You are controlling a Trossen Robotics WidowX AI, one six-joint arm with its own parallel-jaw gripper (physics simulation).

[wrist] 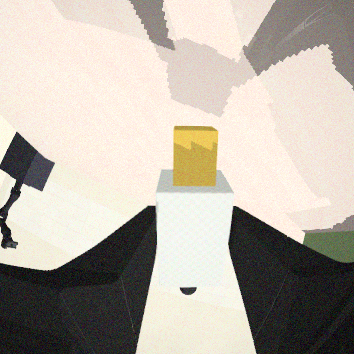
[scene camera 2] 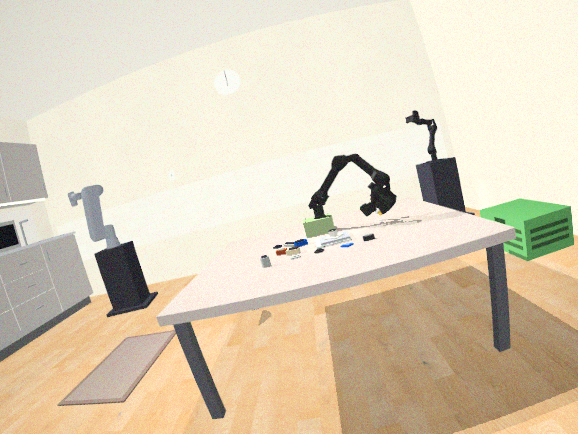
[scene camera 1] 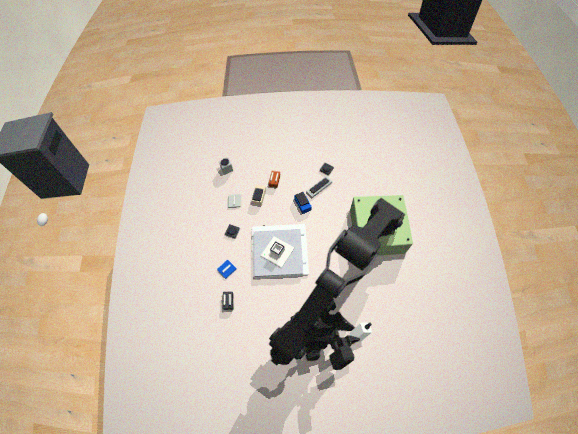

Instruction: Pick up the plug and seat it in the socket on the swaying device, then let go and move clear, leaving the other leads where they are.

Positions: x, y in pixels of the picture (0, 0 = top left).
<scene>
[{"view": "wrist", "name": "my gripper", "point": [192, 214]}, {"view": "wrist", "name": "plug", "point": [193, 201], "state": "held by my gripper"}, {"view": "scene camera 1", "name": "my gripper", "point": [356, 334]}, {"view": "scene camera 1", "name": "device with socket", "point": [276, 252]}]
</scene>
